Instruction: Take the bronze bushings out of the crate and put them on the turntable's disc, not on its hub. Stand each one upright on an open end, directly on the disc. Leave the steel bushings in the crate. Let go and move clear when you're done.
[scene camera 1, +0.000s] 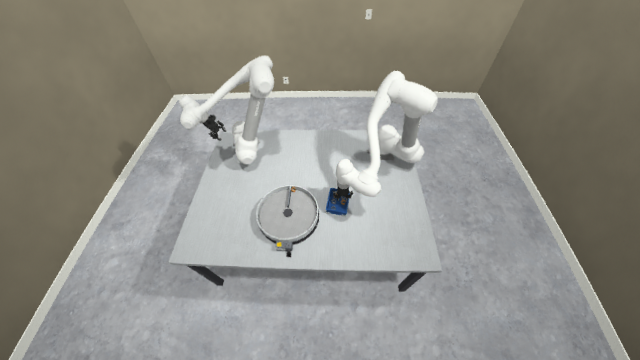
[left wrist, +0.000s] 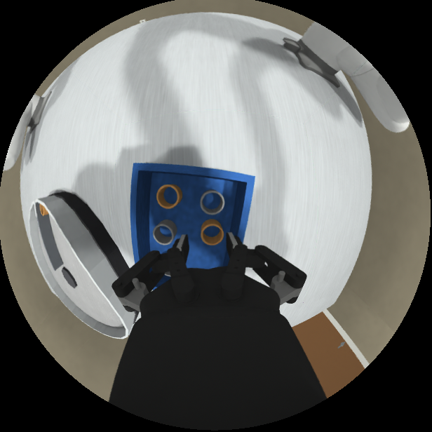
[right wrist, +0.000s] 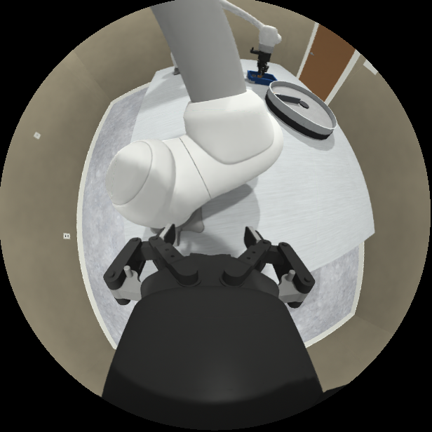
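The blue crate (scene camera 1: 330, 212) (left wrist: 195, 168) (right wrist: 273, 81) holds two bronze bushings, one upper left (left wrist: 159, 197) and one lower right (left wrist: 212, 222), and two steel bushings, one upper right (left wrist: 202, 202) and one lower left (left wrist: 156, 234). Their open ends face up. Another bronze bushing (scene camera 1: 293, 189) (left wrist: 43, 209) is on the turntable's disc (scene camera 1: 280, 225) (left wrist: 95, 300), near the wall; its pose is unclear. My left gripper (scene camera 1: 343, 197) (left wrist: 206, 240) (right wrist: 260, 74) is open at the crate, its fingertips near the lower right bronze bushing. My right gripper (scene camera 1: 221, 133) (right wrist: 209, 232) is open and empty, far from the crate.
A dark bar (scene camera 1: 288, 197) (left wrist: 50, 240) runs from the hub (scene camera 1: 288, 212) (left wrist: 69, 277) (right wrist: 304, 104) to the raised rim (scene camera 1: 317, 220) beside the bronze bushing. A small unit with a yellow part (scene camera 1: 279, 245) sits at the turntable's front.
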